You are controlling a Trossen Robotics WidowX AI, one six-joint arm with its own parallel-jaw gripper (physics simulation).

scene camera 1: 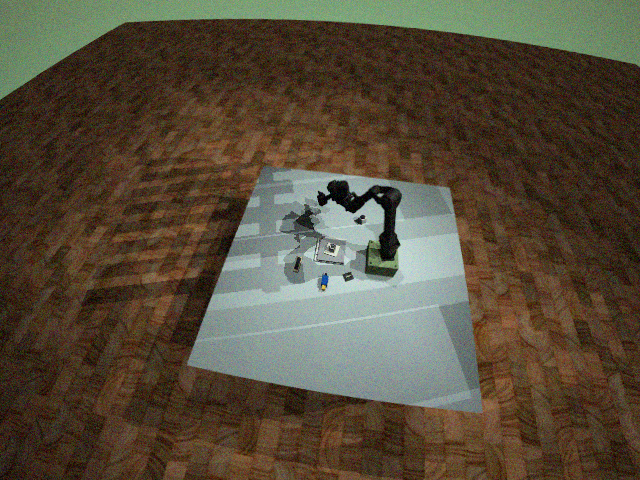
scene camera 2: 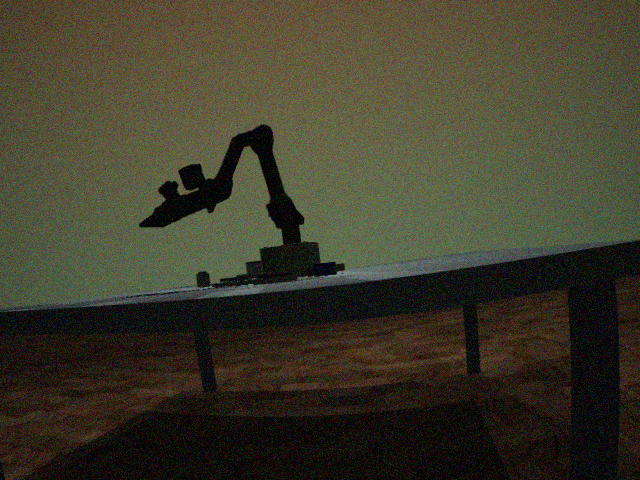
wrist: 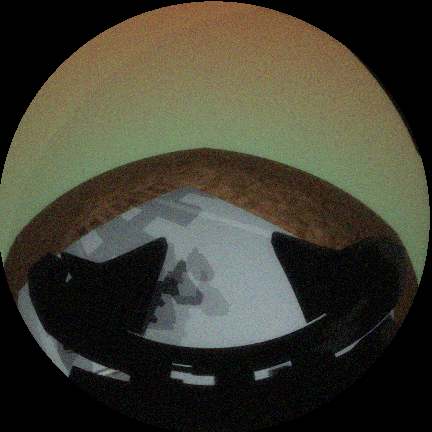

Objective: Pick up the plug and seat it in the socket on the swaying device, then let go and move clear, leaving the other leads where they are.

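The device, a grey square plate, lies mid-table in scene view 1, with a pale block with a dark centre on it that looks like the socket. A blue piece with a yellow-orange end lies in front of the device. A dark, pale-edged piece lies left of it, and a small dark piece lies front right. A small dark-and-white piece lies behind. Which one is the plug is too small to tell. My gripper is open and empty, high above the table, away from all of them.
The green arm base stands right of the device. The pale table has its edges over a brown wooden floor. A small upright block shows on the table in scene view 2. The arm's shadow falls behind the device.
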